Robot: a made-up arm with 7 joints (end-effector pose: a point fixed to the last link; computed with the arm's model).
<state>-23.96 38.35 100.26 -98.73 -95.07 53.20 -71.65</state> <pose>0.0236 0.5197 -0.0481 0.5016 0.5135 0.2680 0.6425</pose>
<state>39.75 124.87 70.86 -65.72 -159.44 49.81 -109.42</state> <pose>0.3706 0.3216 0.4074 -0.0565 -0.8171 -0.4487 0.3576</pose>
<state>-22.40 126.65 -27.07 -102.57 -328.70 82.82 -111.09</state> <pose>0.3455 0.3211 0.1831 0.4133 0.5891 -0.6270 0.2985</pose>
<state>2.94 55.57 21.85 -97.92 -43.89 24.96 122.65</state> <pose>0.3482 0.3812 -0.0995 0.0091 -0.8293 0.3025 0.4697</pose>
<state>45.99 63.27 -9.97 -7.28 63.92 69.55 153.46</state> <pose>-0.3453 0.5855 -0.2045 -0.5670 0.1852 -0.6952 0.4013</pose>
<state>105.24 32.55 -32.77 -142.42 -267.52 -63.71 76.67</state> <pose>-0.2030 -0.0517 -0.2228 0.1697 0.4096 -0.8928 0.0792</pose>
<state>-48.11 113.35 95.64 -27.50 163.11 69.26 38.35</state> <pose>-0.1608 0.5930 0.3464 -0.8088 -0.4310 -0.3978 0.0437</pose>
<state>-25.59 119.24 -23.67 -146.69 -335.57 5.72 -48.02</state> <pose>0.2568 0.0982 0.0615 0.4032 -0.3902 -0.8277 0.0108</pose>
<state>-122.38 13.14 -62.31 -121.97 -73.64 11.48 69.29</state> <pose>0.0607 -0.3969 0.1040 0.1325 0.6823 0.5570 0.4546</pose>
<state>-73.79 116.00 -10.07 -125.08 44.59 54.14 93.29</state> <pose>0.1330 0.0833 0.3668 -0.1219 -0.8640 0.0860 0.4809</pose>
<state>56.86 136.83 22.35 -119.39 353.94 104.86 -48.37</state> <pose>0.3717 0.1876 -0.0975 0.7385 0.4085 -0.5079 0.1724</pose>
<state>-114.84 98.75 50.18 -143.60 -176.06 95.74 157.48</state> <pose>-0.2456 0.1123 0.1288 -0.3341 -0.3541 0.1519 0.8602</pose>
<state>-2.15 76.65 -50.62 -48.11 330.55 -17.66 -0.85</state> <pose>0.1899 0.5556 -0.3397 0.2750 -0.0521 -0.7618 0.5842</pose>
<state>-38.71 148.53 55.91 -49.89 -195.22 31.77 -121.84</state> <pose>-0.2308 0.1348 0.6197 -0.5387 0.7707 0.3051 0.1505</pose>
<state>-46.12 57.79 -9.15 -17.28 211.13 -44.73 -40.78</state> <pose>0.4782 0.5015 -0.1565 -0.1480 -0.3242 0.9302 0.0875</pose>
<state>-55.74 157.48 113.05 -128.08 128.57 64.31 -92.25</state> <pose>-0.3589 -0.1277 0.0437 -0.7381 0.0414 0.4656 0.4866</pose>
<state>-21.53 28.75 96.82 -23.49 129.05 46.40 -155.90</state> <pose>0.2286 0.4416 -0.5040 0.3151 -0.6912 0.3318 0.5594</pose>
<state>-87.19 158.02 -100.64 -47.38 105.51 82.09 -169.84</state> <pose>-0.2925 0.5874 0.1768 0.1664 0.0746 -0.6223 0.7613</pose>
